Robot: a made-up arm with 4 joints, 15 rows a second.
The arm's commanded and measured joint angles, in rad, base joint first. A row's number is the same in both.
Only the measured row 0 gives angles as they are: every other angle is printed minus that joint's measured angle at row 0.
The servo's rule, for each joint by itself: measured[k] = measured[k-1] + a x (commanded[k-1-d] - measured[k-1]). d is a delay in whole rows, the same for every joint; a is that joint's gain. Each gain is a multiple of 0.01, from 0.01 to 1. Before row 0 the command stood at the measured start. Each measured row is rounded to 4 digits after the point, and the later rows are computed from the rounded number. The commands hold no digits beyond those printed.
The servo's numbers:
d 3
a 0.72 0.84 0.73 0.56
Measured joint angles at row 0: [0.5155, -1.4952, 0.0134, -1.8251]
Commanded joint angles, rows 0 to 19: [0.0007, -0.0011, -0.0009, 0.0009]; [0.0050, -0.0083, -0.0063, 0.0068]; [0.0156, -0.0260, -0.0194, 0.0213]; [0.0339, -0.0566, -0.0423, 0.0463]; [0.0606, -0.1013, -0.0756, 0.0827]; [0.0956, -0.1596, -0.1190, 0.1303]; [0.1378, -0.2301, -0.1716, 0.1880]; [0.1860, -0.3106, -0.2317, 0.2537]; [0.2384, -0.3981, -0.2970, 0.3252]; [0.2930, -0.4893, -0.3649, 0.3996]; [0.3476, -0.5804, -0.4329, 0.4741]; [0.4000, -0.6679, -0.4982, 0.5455]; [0.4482, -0.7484, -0.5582, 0.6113]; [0.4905, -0.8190, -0.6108, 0.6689]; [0.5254, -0.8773, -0.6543, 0.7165]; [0.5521, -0.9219, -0.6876, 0.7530]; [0.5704, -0.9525, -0.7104, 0.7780]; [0.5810, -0.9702, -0.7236, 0.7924]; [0.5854, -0.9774, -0.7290, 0.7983]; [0.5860, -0.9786, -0.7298, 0.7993]
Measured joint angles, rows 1 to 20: [0.0000, 0.0000, 0.0000, 0.0000]; [0.0000, 0.0000, 0.0000, 0.0000]; [0.0000, 0.0000, 0.0000, 0.0000]; [0.0005, -0.0009, -0.0007, 0.0005]; [0.0037, -0.0071, -0.0048, 0.0040]; [0.0123, -0.0230, -0.0155, 0.0137]; [0.0279, -0.0512, -0.0351, 0.0320]; [0.0514, -0.0933, -0.0647, 0.0604]; [0.0832, -0.1490, -0.1043, 0.0995]; [0.1225, -0.2171, -0.1534, 0.1491]; [0.1682, -0.2956, -0.2106, 0.2077]; [0.2187, -0.3817, -0.2737, 0.2735]; [0.2722, -0.4721, -0.3403, 0.3441]; [0.3265, -0.5631, -0.4079, 0.4169]; [0.3794, -0.6511, -0.4738, 0.4889]; [0.4289, -0.7328, -0.5354, 0.5574]; [0.4733, -0.8052, -0.5904, 0.6198]; [0.5108, -0.8658, -0.6370, 0.6740]; [0.5405, -0.9129, -0.6739, 0.7182]; [0.5620, -0.9462, -0.7005, 0.7517]
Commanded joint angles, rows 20 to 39: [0.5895, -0.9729, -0.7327, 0.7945]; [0.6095, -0.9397, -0.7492, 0.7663]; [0.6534, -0.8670, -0.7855, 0.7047]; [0.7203, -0.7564, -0.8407, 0.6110]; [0.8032, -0.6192, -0.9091, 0.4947]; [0.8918, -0.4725, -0.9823, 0.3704]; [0.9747, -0.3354, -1.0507, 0.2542]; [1.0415, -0.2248, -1.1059, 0.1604]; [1.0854, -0.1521, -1.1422, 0.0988]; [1.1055, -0.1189, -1.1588, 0.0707]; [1.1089, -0.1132, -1.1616, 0.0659]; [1.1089, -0.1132, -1.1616, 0.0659]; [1.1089, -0.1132, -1.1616, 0.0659]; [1.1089, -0.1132, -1.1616, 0.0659]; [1.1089, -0.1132, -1.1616, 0.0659]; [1.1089, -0.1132, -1.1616, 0.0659]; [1.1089, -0.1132, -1.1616, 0.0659]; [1.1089, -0.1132, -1.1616, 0.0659]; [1.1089, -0.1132, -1.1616, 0.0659]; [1.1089, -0.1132, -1.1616, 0.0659]
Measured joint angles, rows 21 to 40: [0.5757, -0.9664, -0.7174, 0.7745]; [0.5827, -0.9756, -0.7259, 0.7878]; [0.5851, -0.9781, -0.7287, 0.7942]; [0.5883, -0.9737, -0.7316, 0.7944]; [0.6036, -0.9451, -0.7444, 0.7787]; [0.6395, -0.8795, -0.7744, 0.7373]; [0.6977, -0.7761, -0.8228, 0.6666]; [0.7737, -0.6443, -0.8858, 0.5703]; [0.8587, -0.5000, -0.9562, 0.4584]; [0.9422, -0.3617, -1.0252, 0.3440]; [1.0137, -0.2467, -1.0841, 0.2412]; [1.0653, -0.1672, -1.1265, 0.1615]; [1.0942, -0.1266, -1.1501, 0.1107]; [1.1048, -0.1153, -1.1585, 0.0856]; [1.1078, -0.1135, -1.1608, 0.0746]; [1.1086, -0.1132, -1.1614, 0.0697]; [1.1088, -0.1132, -1.1615, 0.0676]; [1.1089, -0.1132, -1.1616, 0.0666]; [1.1089, -0.1132, -1.1616, 0.0662]; [1.1089, -0.1132, -1.1616, 0.0660]
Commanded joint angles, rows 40 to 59: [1.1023, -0.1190, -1.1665, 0.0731]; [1.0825, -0.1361, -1.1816, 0.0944]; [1.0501, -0.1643, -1.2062, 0.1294]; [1.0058, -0.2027, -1.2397, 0.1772]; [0.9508, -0.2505, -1.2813, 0.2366]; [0.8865, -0.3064, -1.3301, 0.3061]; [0.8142, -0.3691, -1.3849, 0.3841]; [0.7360, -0.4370, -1.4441, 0.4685]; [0.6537, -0.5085, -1.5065, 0.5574]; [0.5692, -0.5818, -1.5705, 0.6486]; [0.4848, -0.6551, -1.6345, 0.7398]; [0.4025, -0.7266, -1.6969, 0.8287]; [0.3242, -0.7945, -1.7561, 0.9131]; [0.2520, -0.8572, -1.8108, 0.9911]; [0.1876, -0.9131, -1.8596, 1.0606]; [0.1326, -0.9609, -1.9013, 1.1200]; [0.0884, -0.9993, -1.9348, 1.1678]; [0.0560, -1.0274, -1.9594, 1.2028]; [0.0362, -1.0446, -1.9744, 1.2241]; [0.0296, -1.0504, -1.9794, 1.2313]
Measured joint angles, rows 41 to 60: [1.1089, -0.1132, -1.1616, 0.0659]; [1.1089, -0.1132, -1.1616, 0.0659]; [1.1089, -0.1132, -1.1616, 0.0659]; [1.1041, -0.1181, -1.1652, 0.0699]; [1.0885, -0.1332, -1.1772, 0.0836]; [1.0609, -0.1593, -1.1984, 0.1092]; [1.0212, -0.1958, -1.2285, 0.1473]; [0.9705, -0.2417, -1.2670, 0.1973]; [0.9100, -0.2960, -1.3131, 0.2582]; [0.8410, -0.3574, -1.3655, 0.3287]; [0.7654, -0.4243, -1.4229, 0.4070]; [0.6850, -0.4950, -1.4839, 0.4912]; [0.6016, -0.5679, -1.5471, 0.5793]; [0.5175, -0.6411, -1.6109, 0.6692]; [0.4347, -0.7129, -1.6737, 0.7585]; [0.3551, -0.7814, -1.7339, 0.8451]; [0.2809, -0.8451, -1.7900, 0.9269]; [0.2137, -0.9022, -1.8408, 1.0018]; [0.1553, -0.9515, -1.8850, 1.0680]; [0.1071, -0.9917, -1.9214, 1.1239]
